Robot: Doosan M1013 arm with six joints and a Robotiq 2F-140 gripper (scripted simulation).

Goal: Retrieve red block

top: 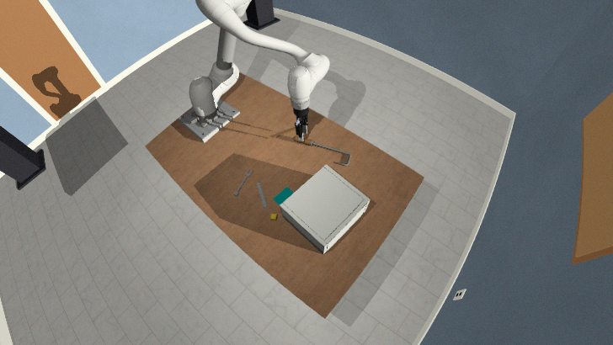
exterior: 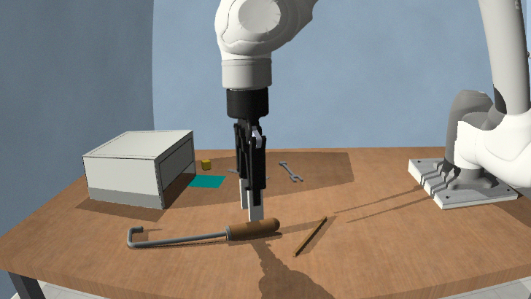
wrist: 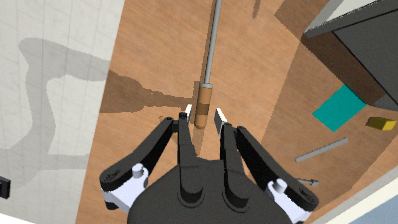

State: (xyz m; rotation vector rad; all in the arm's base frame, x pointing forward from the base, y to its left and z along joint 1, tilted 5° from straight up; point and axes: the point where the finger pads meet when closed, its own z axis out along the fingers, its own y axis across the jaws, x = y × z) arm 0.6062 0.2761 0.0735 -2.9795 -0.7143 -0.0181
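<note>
Right now the thin wooden stick is 12 cm behind my hand, 1 cm to the right of it and 8 cm below it. The rest, counted from my hand: flat grey bar (9 cm ahead, 38 cm to the right, 8 cm below); then rod tool (12 cm ahead, 2 cm to the left, 7 cm below); then teal square (20 cm ahead, 30 cm to the right, 8 cm below).
</note>
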